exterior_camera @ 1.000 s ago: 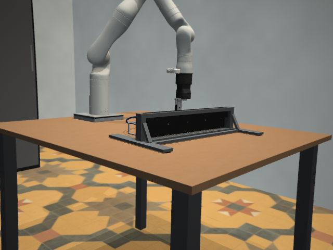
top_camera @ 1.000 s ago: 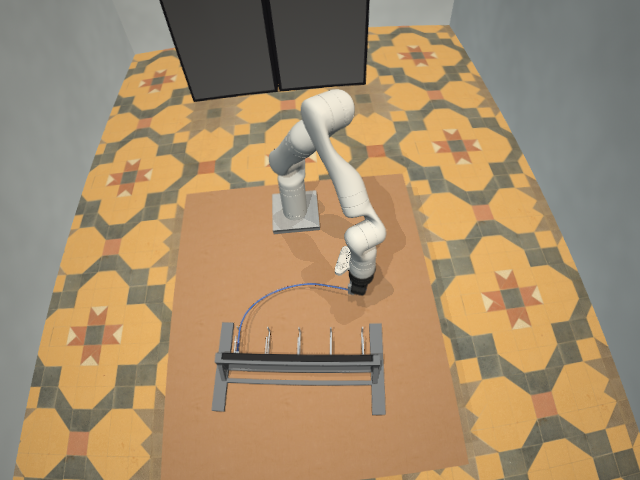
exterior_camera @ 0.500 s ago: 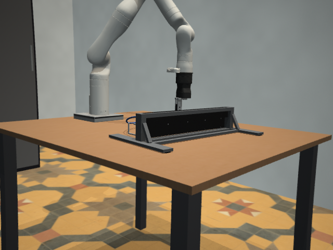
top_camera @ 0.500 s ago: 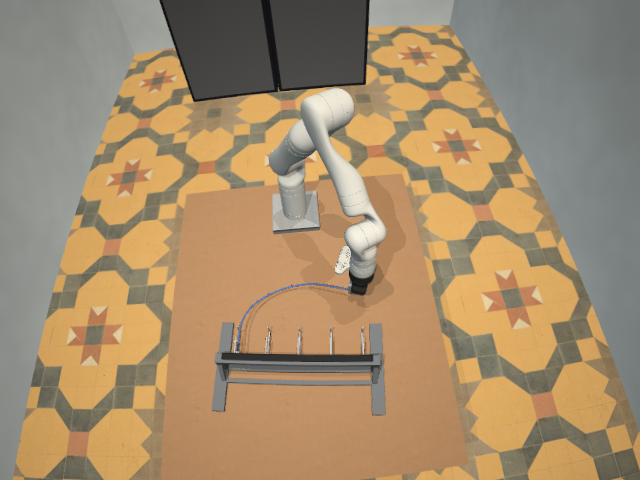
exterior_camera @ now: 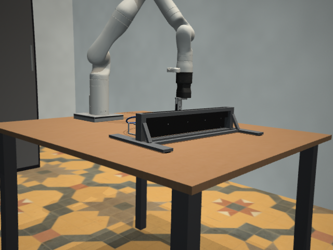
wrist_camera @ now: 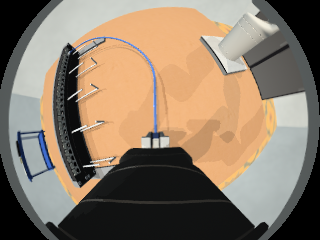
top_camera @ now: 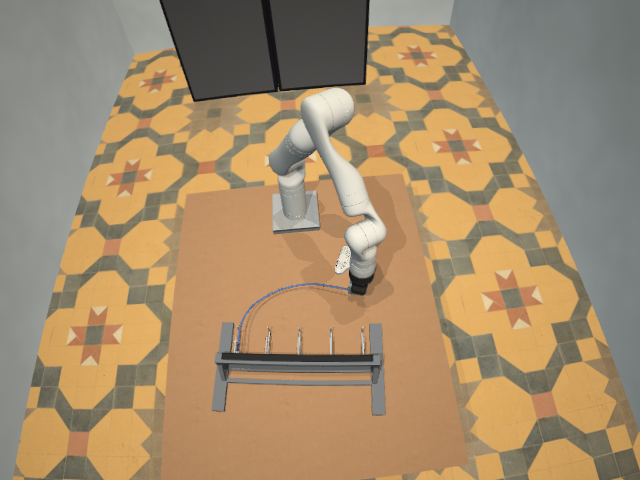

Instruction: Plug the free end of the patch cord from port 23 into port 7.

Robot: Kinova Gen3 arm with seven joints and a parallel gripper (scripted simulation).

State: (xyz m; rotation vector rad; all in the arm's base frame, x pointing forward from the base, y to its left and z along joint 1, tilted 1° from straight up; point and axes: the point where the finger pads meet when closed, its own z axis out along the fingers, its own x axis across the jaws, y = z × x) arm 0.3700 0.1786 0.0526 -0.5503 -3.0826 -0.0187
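The patch cord plug is 10 mm to the left of my hand and 10 mm below it.
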